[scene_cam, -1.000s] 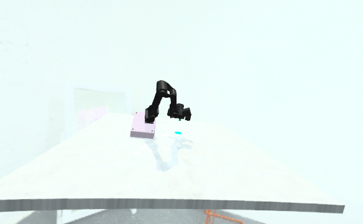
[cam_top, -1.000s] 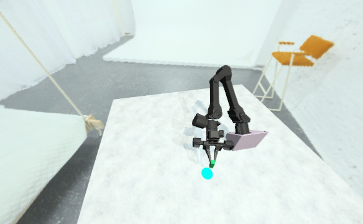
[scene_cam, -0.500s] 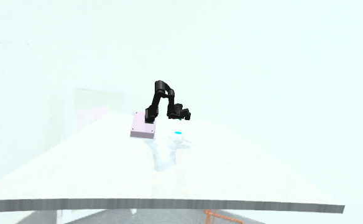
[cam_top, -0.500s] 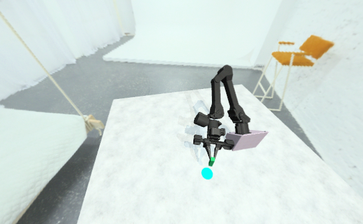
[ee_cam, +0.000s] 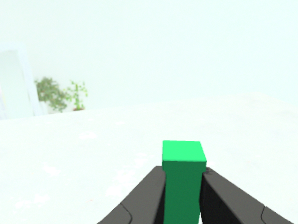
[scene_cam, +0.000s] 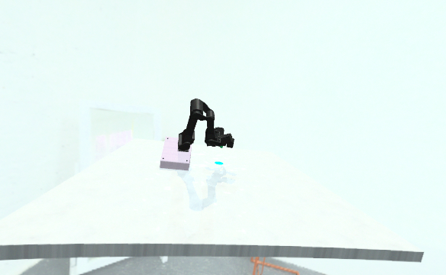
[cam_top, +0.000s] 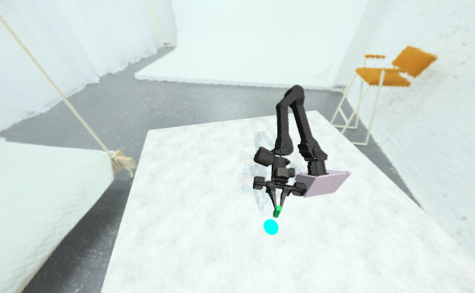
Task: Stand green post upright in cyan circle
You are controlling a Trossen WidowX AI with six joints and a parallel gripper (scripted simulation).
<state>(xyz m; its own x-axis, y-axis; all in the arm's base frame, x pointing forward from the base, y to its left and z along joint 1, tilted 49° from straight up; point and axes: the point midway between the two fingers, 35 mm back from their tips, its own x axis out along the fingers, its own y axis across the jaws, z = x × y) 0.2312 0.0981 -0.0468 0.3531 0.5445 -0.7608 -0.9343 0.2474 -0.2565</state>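
My gripper tip is now 160 mm above the cyan circle. From my gripper tip the other things lie so: green post 20 mm below.
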